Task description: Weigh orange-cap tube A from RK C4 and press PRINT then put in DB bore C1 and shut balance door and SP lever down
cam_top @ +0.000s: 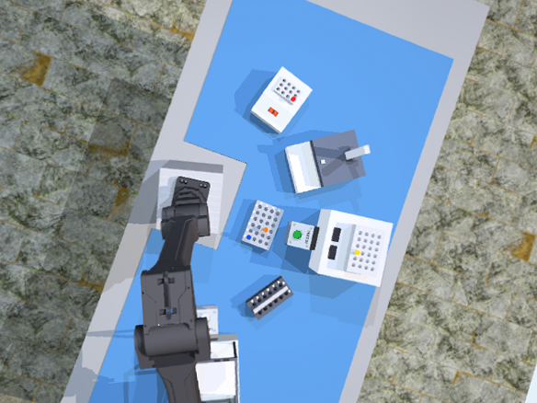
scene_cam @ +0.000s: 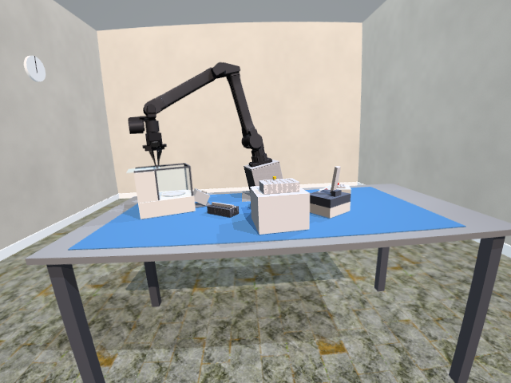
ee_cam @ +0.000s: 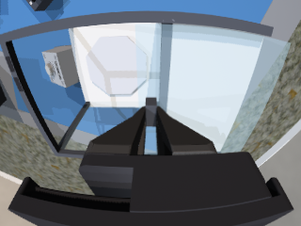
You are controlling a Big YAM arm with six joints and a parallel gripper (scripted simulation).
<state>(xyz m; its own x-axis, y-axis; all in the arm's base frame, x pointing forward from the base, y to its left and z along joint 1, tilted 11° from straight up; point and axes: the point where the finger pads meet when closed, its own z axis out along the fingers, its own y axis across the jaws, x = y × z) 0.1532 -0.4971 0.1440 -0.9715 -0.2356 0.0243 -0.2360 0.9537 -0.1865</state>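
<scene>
The balance door lies 1 cm ahead of my hand, 3 cm to the right of it and 1 cm below it. From my hand the other things lie so: tube rack RK 6 cm ahead, 49 cm to the left, 21 cm below; then white key 5 cm behind, 20 cm to the left, 15 cm below; then black magnet block 13 cm ahead, 28 cm to the left, 20 cm below.
</scene>
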